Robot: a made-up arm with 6 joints. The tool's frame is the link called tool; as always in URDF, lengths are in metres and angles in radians.
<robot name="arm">
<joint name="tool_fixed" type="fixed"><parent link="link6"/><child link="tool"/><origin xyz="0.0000 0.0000 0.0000" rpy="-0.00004 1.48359 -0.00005"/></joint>
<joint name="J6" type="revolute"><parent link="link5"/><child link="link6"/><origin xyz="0.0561 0.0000 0.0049"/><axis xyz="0.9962 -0.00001 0.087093"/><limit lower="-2.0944" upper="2.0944" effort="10" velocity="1.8"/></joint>
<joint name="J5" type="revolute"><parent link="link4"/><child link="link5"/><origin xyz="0.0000 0.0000 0.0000"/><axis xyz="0.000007 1 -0.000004"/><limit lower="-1.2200" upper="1.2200" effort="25" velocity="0.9"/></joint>
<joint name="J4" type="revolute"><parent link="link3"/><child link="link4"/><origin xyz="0.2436 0.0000 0.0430"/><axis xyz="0.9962 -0.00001 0.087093"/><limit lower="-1.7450" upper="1.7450" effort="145" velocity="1.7"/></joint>
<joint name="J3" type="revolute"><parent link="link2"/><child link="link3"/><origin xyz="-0.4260 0.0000 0.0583"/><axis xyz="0.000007 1 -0.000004"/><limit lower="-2.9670" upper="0.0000" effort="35" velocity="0.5"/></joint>
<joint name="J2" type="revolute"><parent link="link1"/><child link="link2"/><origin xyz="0.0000 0.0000 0.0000"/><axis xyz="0.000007 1 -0.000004"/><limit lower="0.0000" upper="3.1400" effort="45" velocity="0.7"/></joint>
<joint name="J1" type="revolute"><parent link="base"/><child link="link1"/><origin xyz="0.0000 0.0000 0.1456"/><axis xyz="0 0 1"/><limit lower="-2.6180" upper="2.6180" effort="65" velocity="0.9"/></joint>
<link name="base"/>
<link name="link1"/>
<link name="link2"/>
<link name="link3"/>
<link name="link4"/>
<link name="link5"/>
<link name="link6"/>
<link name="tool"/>
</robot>
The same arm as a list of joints. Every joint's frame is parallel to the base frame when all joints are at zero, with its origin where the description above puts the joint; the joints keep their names.
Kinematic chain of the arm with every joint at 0, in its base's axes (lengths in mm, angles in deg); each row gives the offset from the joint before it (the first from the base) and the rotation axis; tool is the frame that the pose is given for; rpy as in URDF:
J1: xyz 0 0 145.6 axis +z
J2: xyz 0 0 0 axis +y
J3: xyz -426 0 58.3 axis +y
J4: xyz 243.6 0 43 axis 0.9962 0 0.0871
J5: xyz 0 0 0 axis +y
J6: xyz 56.1 0 4.9 axis 0.9962 0 0.0871
tool: xyz 0 0 0 rpy 0 85 0
Joint limits (deg, base to tool): -150..150 0..179.91 -170..0 -99.98..99.98 -69.9..69.9 -120..120

